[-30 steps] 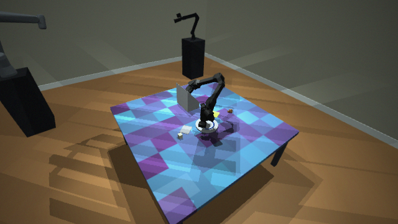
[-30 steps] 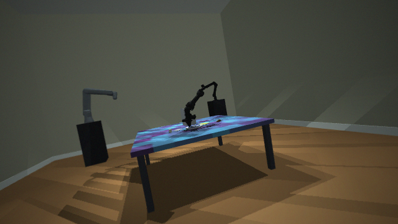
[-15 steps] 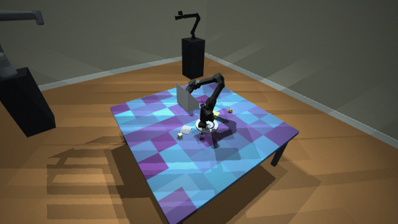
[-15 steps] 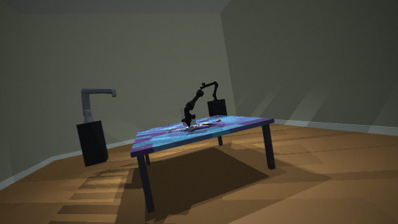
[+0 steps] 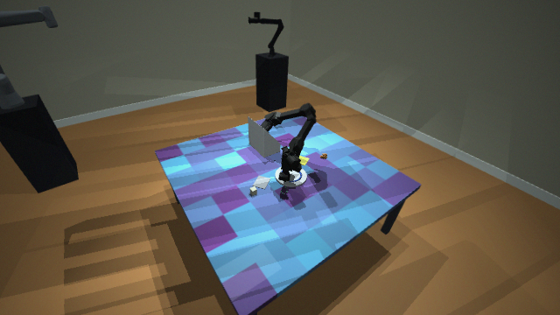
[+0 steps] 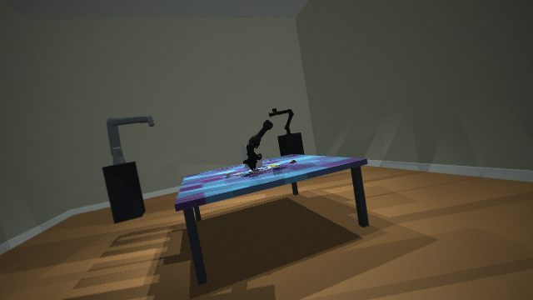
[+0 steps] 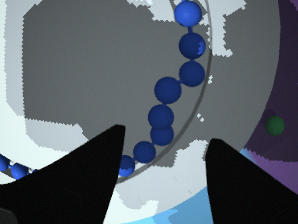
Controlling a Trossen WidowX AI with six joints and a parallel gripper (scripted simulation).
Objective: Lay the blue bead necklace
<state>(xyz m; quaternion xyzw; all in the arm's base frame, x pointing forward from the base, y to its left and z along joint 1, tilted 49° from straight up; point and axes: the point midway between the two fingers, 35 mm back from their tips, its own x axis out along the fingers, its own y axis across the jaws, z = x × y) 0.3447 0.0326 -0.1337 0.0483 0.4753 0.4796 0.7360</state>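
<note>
Right now the round white bead board is 20 mm behind my gripper tip, 60 mm to the left of it and 10 mm below it. The rest, counted from my gripper tip: cream cube (30 mm behind, 210 mm to the right); yellow patch (120 mm behind, 230 mm to the left, 20 mm below); flat grey square (80 mm behind, 120 mm to the right, 20 mm below).
</note>
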